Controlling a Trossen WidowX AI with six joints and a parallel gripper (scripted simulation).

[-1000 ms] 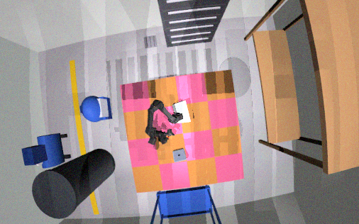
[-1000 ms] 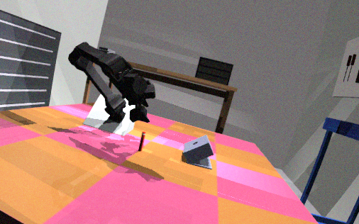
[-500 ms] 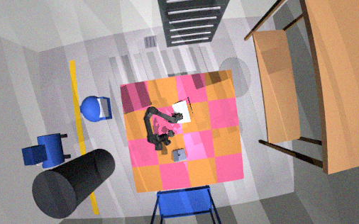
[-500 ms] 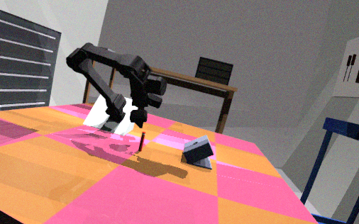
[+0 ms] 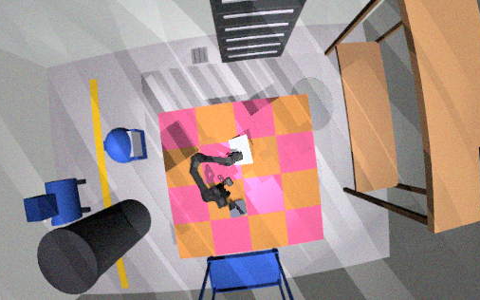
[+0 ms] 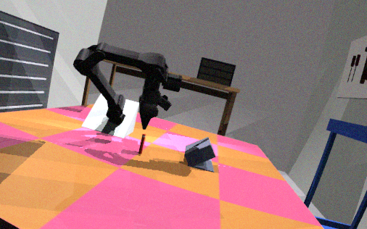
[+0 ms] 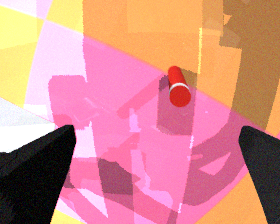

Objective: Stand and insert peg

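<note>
The red peg lies 6 cm below my gripper tip, 1 cm to the right of it and 1 cm ahead of it. Round my gripper tip: grey sloped panel: 24 cm ahead, 8 cm to the left, 6 cm below.
</note>
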